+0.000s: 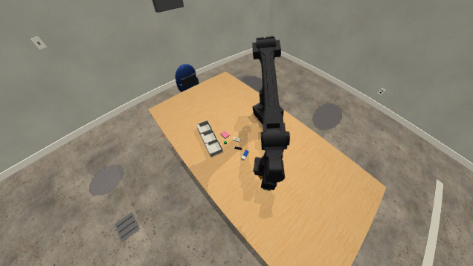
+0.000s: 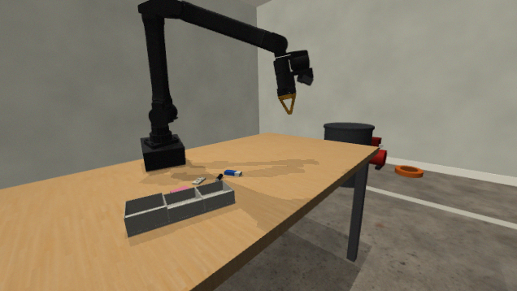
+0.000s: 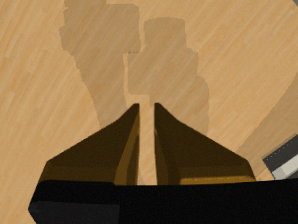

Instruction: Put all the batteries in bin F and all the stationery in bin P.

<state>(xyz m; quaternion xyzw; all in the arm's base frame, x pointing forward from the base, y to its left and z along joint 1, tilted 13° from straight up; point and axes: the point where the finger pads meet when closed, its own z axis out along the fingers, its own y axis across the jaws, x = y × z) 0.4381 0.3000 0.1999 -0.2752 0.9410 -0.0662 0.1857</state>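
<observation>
The bin rack is 440 mm to the right of my hand, 200 mm below it and 60 mm behind it. Round my hand: blue-and-white eraser 220 mm below, 190 mm to the right, 130 mm behind; then black battery 260 mm to the right, 220 mm below, 140 mm behind; then white domino-like piece 300 mm to the right, 220 mm below, 180 mm behind.
</observation>
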